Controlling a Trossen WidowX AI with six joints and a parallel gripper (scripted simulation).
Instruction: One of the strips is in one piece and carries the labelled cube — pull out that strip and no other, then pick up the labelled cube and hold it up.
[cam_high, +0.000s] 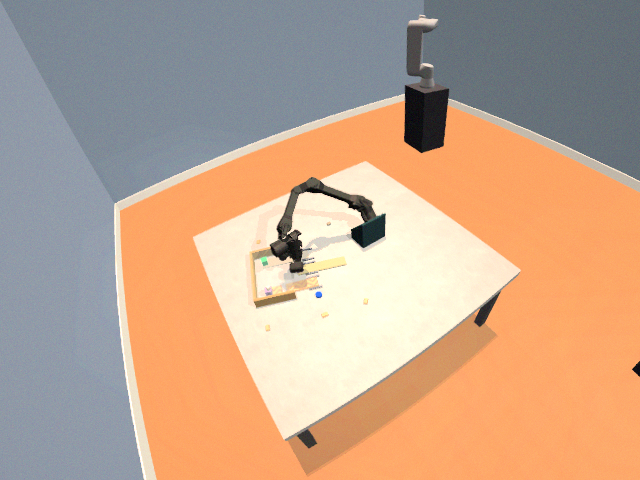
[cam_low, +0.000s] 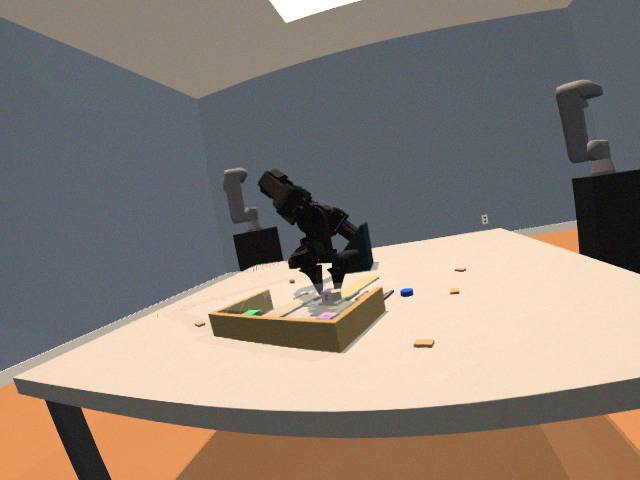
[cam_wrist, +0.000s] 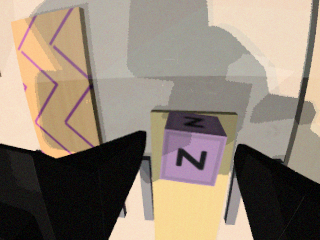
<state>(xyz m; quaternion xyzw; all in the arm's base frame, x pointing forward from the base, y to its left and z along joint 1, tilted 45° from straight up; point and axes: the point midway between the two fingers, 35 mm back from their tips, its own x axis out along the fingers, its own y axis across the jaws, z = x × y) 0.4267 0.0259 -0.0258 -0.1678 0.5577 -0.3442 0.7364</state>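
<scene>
Now: gripper tip 11 cm past the pale yellow strip, 2 cm to the right of it and 2 cm above it. From my gripper tip the other things lie so: blue disc 18 cm to the left, 2 cm below, 2 cm behind.
</scene>
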